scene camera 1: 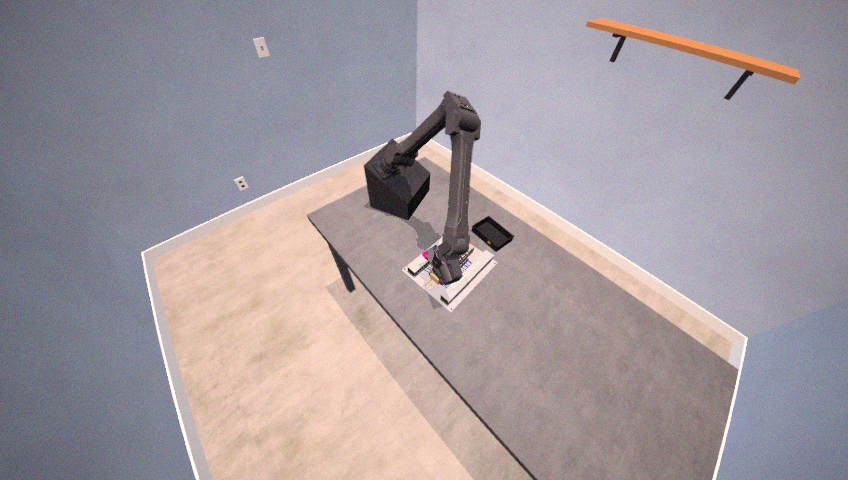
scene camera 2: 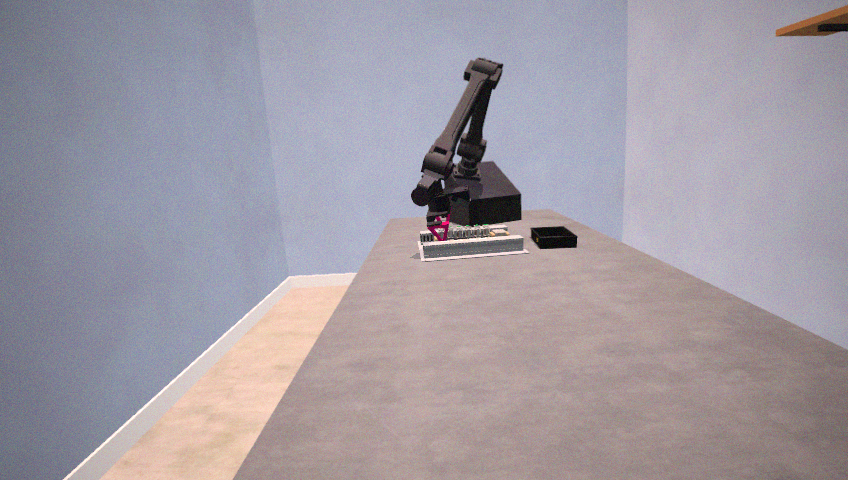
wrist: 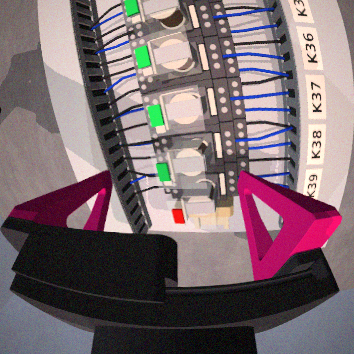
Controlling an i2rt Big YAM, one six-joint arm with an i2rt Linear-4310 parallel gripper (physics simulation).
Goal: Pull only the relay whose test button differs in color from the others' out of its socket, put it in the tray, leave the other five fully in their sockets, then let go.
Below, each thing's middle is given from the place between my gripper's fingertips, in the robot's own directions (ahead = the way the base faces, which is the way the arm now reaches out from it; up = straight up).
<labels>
My gripper is now 20 mm short of the clear relay [wrist: 188, 207], 10 mm to the left of it and 10 mm below it. The rest, counted from my hand: white panel [scene camera 1: 423, 277] 10 mm ahead, 70 mm to the left, 40 mm below.
</labels>
